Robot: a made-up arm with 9 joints. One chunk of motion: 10 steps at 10 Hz.
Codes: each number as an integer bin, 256 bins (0 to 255) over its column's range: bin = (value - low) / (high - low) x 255, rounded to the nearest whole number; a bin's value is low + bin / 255 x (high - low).
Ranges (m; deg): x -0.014..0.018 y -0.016..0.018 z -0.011..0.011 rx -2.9..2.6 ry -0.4..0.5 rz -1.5..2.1
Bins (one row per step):
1: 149 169 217 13 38 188
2: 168 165 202 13 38 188
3: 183 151 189 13 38 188
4: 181 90 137 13 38 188
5: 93 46 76 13 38 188
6: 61 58 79 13 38 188
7: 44 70 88 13 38 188
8: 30 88 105 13 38 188
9: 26 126 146 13 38 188
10: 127 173 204 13 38 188
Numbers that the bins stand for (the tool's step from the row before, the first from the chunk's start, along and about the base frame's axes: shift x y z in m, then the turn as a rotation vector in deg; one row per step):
1: 0.00470 0.00653 0.00772 -2.620 -0.266 1.154
2: 0.00708 0.00600 0.00643 -2.620 -0.266 1.154
3: 0.00896 0.00413 0.00531 -2.620 -0.266 1.154
4: 0.00871 -0.00400 0.00082 -2.620 -0.266 1.154
5: -0.00233 -0.00987 -0.00444 -2.620 -0.266 1.154
6: -0.00635 -0.00827 -0.00418 -2.620 -0.266 1.154
7: -0.00848 -0.00667 -0.00341 -2.620 -0.266 1.154
8: -0.01024 -0.00427 -0.00194 -2.620 -0.266 1.154
9: -0.01074 0.00080 0.00160 -2.620 -0.266 1.154
10: 0.00194 0.00707 0.00660 -2.620 -0.266 1.154

